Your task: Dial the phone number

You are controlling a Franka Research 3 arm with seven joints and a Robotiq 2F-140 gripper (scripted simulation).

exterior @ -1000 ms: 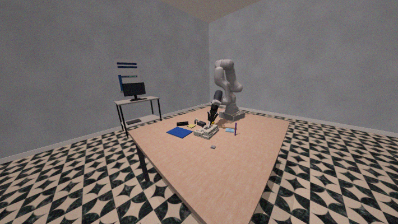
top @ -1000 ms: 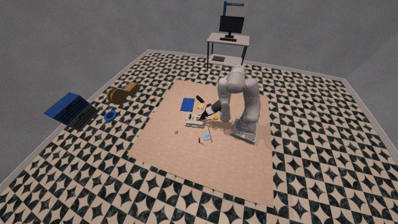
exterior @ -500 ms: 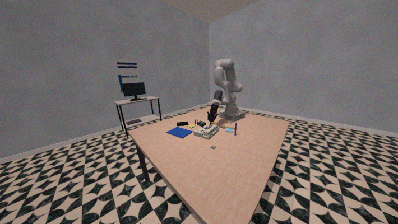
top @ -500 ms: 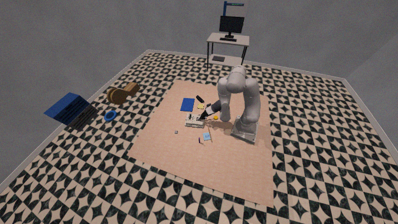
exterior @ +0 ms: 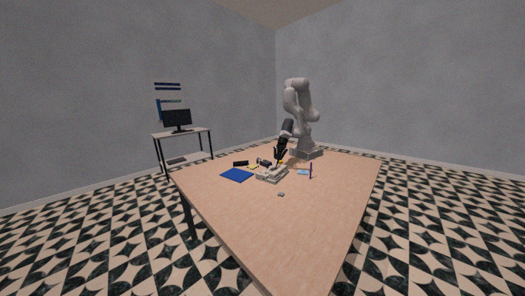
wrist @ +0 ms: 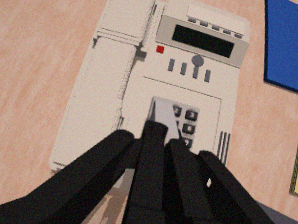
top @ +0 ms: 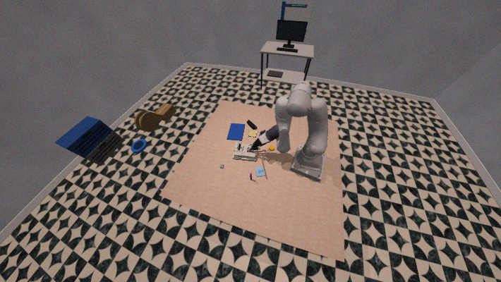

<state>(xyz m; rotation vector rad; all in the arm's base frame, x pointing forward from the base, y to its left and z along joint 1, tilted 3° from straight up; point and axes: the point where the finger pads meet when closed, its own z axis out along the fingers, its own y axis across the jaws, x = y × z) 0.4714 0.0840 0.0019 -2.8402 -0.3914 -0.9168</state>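
Right now my hand is 70 mm to the right of the handset, 30 mm short of it and 30 mm above it. Round my hand: pencil: 180 mm behind, 120 mm to the left, 60 mm below; purple pen: 240 mm to the left, 110 mm behind, 10 mm below; yellow disc: 160 mm behind, 120 mm to the right, 70 mm below.
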